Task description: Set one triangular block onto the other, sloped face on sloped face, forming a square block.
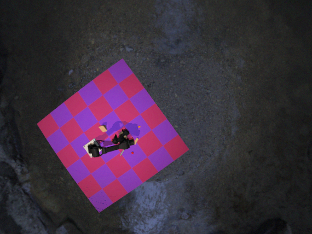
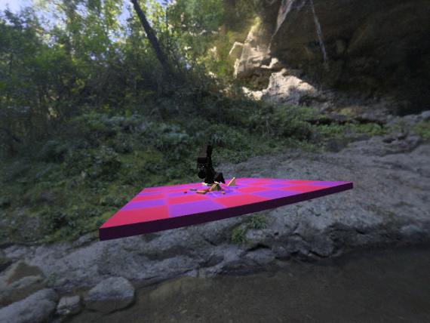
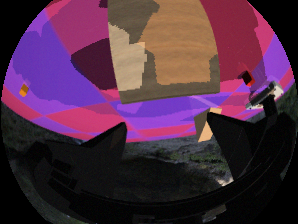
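Now: the triangular block 6 cm to the right of my gripper tip and 2 cm below it. Also, from my gripper tip: orange piece 20 cm ahead, 10 cm to the right, 4 cm below; red bit 5 cm behind, 27 cm to the right, 4 cm below; grey stick 13 cm behind, 19 cm to the right, 4 cm below.
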